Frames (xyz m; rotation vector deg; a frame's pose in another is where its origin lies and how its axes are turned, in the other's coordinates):
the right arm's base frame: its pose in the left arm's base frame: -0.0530 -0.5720 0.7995 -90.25 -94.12 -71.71
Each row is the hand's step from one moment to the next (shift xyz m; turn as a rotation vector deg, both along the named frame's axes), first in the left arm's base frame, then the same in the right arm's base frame.
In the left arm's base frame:
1: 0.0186 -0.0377 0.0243 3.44 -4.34 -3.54
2: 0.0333 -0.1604 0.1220 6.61 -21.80 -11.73
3: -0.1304 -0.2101 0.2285 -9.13 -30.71 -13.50
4: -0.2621 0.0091 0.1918 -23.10 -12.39 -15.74
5: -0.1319 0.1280 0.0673 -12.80 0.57 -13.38
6: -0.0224 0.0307 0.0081 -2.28 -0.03 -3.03
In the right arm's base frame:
1: 0.0005 0.0283 -0.0395 -5.68 2.91 -1.58
2: 0.0262 0.0809 -0.1857 -21.42 5.87 -12.77
3: 0.1242 -0.0441 -0.3098 -24.35 -8.69 -23.24
4: 0.2164 -0.2047 -0.1297 -15.42 -24.76 -9.17
5: 0.1405 -0.1244 0.0557 -9.16 -15.73 3.43
6: 0.0251 -0.0230 0.0188 -2.25 -2.95 0.77

